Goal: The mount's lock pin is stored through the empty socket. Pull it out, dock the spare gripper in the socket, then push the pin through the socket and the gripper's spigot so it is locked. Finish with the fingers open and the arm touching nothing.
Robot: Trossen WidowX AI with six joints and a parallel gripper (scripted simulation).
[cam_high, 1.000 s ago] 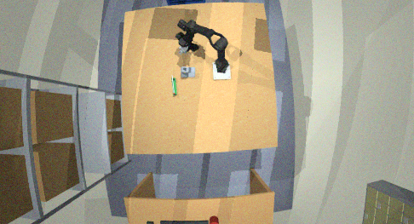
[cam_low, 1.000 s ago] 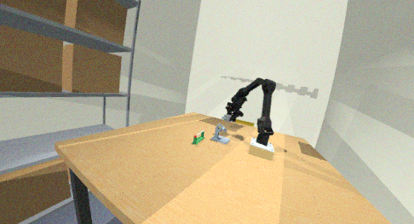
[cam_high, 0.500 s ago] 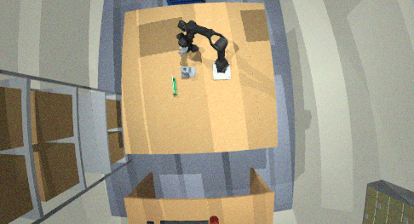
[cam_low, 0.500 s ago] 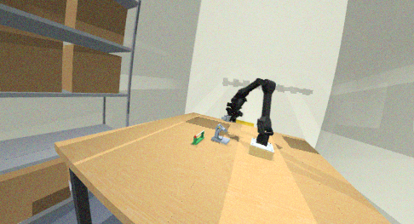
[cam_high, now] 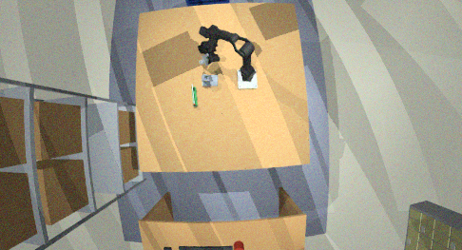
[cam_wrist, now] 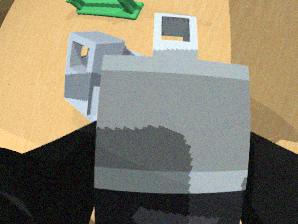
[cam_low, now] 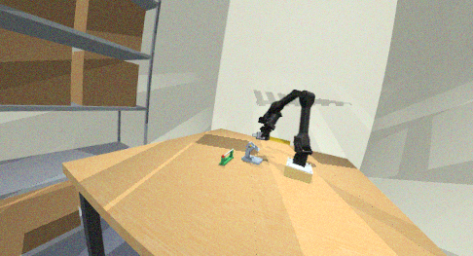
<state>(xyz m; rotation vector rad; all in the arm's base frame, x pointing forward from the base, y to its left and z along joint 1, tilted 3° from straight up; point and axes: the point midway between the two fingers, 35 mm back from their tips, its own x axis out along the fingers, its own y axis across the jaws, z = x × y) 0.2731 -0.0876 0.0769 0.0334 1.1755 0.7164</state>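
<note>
Right now my gripper tip is 23 cm to the right of the green holder, 10 cm above it and 8 cm short of it. The rest, counted from my gripper tip: grey mount: 11 cm to the left, 7 cm below, 1 cm behind; then spare gripper: 1 cm to the right, 1 cm above.
</note>
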